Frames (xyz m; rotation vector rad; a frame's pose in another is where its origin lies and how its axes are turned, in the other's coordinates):
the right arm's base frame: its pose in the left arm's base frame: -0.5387 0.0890 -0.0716 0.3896 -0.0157 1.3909
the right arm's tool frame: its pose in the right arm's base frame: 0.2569 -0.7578 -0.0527 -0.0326 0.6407 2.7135
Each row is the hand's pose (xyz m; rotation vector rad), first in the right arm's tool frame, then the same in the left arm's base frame.
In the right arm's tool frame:
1: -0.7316 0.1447 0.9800 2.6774 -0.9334 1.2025
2: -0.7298 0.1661 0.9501 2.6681 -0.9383 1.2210
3: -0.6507 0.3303 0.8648 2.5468 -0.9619 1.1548
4: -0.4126 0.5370 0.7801 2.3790 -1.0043 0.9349
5: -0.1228 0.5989 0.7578 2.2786 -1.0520 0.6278
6: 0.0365 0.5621 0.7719 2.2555 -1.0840 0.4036
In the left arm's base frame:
1: 0.5129 0.6402 0.8771 0.4257 -2.5922 0.3028
2: 0.5361 0.6310 0.8501 0.4168 -2.5814 0.3100
3: 0.6495 0.4874 0.7664 0.3768 -2.5515 0.1463
4: 0.7158 0.1894 0.6508 0.3192 -2.5511 -0.1794
5: 0.6220 -0.0803 0.5683 0.2713 -2.6175 -0.5123
6: 0.5060 -0.1932 0.5411 0.2476 -2.6997 -0.7068

